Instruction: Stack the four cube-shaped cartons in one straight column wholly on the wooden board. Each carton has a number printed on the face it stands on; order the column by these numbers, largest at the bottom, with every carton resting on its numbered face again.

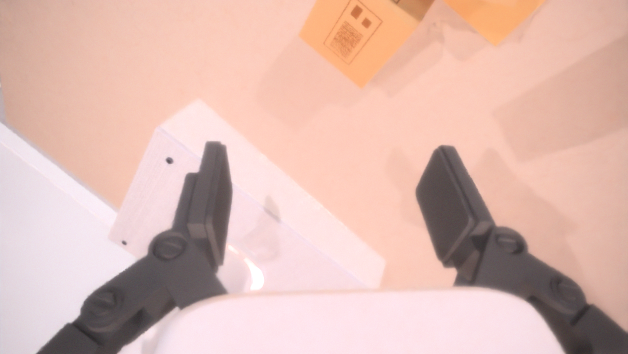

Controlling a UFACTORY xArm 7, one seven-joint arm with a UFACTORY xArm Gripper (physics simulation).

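Pixels of known places: gripper, fingertip midpoint: (329, 167); arm's base at its link origin: (225, 260).
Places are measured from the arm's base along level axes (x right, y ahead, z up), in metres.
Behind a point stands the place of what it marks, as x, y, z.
Note:
My gripper (329, 167) @(-0.068, 0.338, 0.102) is open, with no thing between its fingers. One carton (345, 37) @(-0.102, 0.333, -0.006), orange-yellow with a printed label of two small squares and a text block, stands at the top centre, beyond the fingertips. Part of a second orange-yellow carton (495, 22) @(-0.041, 0.398, -0.056) shows at the top edge, to its right. The numbers on their undersides are hidden. The other two cartons do not show. A pale whitish block with dark holes near its corners, which looks like the wooden board (145, 192) @(-0.137, 0.012, 0.006), lies at the lower left, partly behind the left finger and the white gripper body.
The beige table top (100, 60) @(-0.289, 0.047, -0.068) spreads around the cartons, with several soft shadows on it. A white surface with a raised edge (55, 170) lies at the left, beyond the pale block. A bright curved reflection shows near the left finger's base.

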